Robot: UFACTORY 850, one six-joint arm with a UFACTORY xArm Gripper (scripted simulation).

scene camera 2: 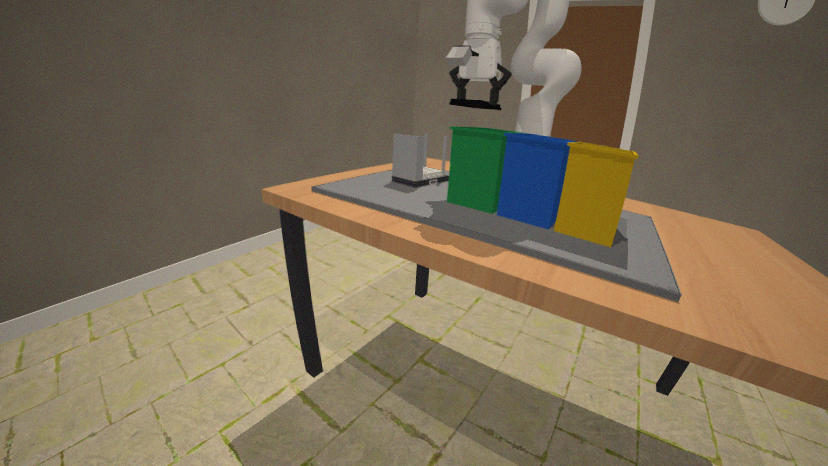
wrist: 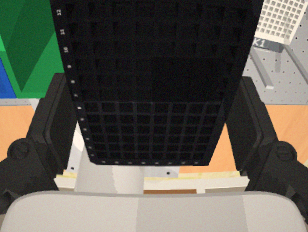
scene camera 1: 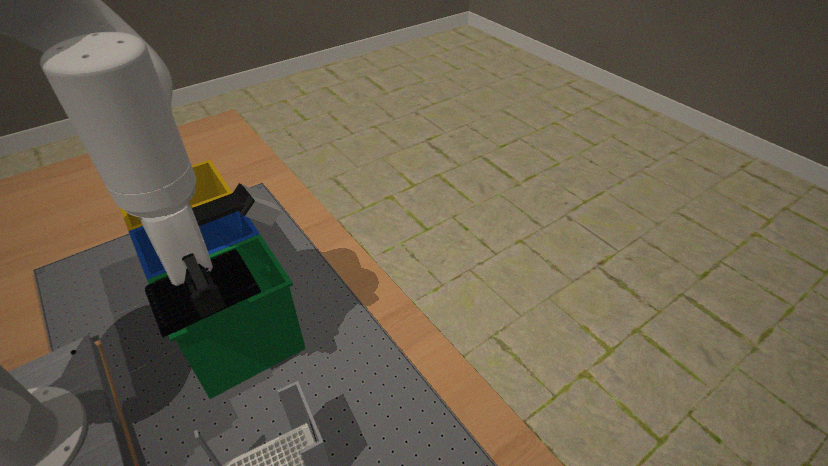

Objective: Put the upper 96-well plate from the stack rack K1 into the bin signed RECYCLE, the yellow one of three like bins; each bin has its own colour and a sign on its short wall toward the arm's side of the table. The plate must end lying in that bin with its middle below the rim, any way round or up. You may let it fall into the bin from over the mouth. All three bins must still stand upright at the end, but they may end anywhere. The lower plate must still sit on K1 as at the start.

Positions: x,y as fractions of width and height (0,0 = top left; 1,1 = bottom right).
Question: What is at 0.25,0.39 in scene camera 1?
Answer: A yellow bin.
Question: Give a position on a yellow bin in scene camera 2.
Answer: At 0.72,0.39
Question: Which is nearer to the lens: the black 96-well plate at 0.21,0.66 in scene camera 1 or the green bin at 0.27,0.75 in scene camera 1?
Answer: The black 96-well plate.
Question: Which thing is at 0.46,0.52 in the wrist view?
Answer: A black 96-well plate.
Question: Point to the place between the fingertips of my gripper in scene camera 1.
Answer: At 0.24,0.62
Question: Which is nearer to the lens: the black 96-well plate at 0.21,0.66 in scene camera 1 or the blue bin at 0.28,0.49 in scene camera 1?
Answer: The black 96-well plate.
